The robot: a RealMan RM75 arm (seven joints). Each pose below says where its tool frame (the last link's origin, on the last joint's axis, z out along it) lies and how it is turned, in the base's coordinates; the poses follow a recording.
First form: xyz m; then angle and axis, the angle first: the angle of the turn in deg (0 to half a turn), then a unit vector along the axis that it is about.
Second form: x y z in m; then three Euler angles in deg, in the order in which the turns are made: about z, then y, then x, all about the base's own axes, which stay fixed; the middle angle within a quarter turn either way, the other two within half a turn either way. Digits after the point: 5 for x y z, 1 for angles.
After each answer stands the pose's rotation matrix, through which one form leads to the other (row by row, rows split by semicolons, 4 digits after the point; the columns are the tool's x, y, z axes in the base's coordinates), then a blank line. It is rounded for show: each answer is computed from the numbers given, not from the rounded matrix.
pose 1, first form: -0.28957 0.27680 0.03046 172.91 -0.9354 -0.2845 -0.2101
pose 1, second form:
-0.28957 0.27680 0.03046 -36.5 20.9 -165.5
0.7508 0.5561 0.3564; 0.5042 -0.8311 0.2345; 0.4266 0.0036 -0.9044

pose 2, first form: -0.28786 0.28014 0.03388 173.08 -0.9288 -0.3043 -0.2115
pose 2, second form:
-0.28786 0.28014 0.03388 -39.0 20.8 -165.1
0.7263 0.5887 0.3548; 0.5377 -0.8082 0.2402; 0.4281 0.0163 -0.9036

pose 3, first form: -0.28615 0.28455 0.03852 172.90 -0.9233 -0.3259 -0.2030
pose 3, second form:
-0.28615 0.28455 0.03852 -41.5 19.5 -164.9
0.7063 0.6247 0.3332; 0.5745 -0.7807 0.2459; 0.4137 0.0177 -0.9102

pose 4, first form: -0.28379 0.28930 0.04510 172.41 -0.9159 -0.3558 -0.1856
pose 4, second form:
-0.28379 0.28930 0.04510 -44.8 16.9 -164.7
0.6793 0.6735 0.2915; 0.6244 -0.7391 0.2525; 0.3855 0.0105 -0.9226

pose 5, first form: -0.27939 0.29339 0.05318 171.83 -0.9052 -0.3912 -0.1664
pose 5, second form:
-0.27939 0.29339 0.05318 -48.7 14.1 -164.6
0.6404 0.7282 0.2441; 0.6809 -0.6854 0.2581; 0.3553 0.0009 -0.9348

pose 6, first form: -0.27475 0.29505 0.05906 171.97 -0.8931 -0.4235 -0.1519
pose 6, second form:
-0.27475 0.29505 0.05906 -52.3 12.2 -165.0
0.5972 0.7739 0.2108; 0.7315 -0.6333 0.2528; 0.3291 0.0033 -0.9443

